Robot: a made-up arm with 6 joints. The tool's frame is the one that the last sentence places.
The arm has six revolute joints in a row. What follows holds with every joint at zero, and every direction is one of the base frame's.
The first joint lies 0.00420 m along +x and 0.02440 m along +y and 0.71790 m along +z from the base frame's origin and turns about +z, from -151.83 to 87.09 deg.
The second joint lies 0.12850 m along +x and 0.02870 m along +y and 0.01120 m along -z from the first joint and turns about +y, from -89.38 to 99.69 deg.
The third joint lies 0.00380 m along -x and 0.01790 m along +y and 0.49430 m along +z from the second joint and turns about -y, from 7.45 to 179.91 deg.
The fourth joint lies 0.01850 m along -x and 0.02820 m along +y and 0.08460 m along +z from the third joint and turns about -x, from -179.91 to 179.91 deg.
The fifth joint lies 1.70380 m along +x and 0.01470 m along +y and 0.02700 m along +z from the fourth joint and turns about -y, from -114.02 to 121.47 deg.
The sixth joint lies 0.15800 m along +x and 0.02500 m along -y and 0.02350 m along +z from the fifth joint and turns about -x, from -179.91 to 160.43 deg.
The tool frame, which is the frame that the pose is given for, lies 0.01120 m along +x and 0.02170 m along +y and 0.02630 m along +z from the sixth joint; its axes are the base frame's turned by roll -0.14, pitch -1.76 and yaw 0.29 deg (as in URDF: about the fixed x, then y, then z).
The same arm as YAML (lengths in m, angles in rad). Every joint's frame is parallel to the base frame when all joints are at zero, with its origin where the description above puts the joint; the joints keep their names.
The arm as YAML. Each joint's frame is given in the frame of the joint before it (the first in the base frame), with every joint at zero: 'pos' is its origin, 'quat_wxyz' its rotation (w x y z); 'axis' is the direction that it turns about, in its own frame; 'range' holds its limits. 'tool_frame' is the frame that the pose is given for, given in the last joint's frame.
length_unit: m
angle_unit: rad
joints:
  - joint: joint 1
    pos: [0.0042, 0.0244, 0.7179]
    quat_wxyz: [1.0, 0.0, 0.0, 0.0]
    axis: [0.0, 0.0, 1.0]
    range: [-2.6499, 1.52]
  - joint: joint 2
    pos: [0.1285, 0.0287, -0.0112]
    quat_wxyz: [1.0, 0.0, 0.0, 0.0]
    axis: [0.0, 1.0, 0.0]
    range: [-1.56, 1.7399]
  - joint: joint 3
    pos: [-0.0038, 0.0179, 0.4943]
    quat_wxyz: [1.0, 0.0, 0.0, 0.0]
    axis: [0.0, -1.0, 0.0]
    range: [0.13, 3.14]
  - joint: joint 4
    pos: [-0.0185, 0.0282, 0.0846]
    quat_wxyz: [1.0, 0.0, 0.0, 0.0]
    axis: [-1.0, 0.0, 0.0]
    range: [-3.14, 3.14]
  - joint: joint 5
    pos: [1.7038, 0.0147, 0.027]
    quat_wxyz: [1.0, 0.0, 0.0, 0.0]
    axis: [0.0, -1.0, 0.0]
    range: [-1.99, 2.1201]
  - joint: joint 6
    pos: [0.158, -0.025, 0.0235]
    quat_wxyz: [1.0, 0.0, 0.0, 0.0]
    axis: [-1.0, 0.0, 0.0]
    range: [-3.14, 2.8]
tool_frame:
  pos: [0.0112, 0.0217, 0.0263]
  quat_wxyz: [0.999878, -0.001183, -0.015361, 0.002512]

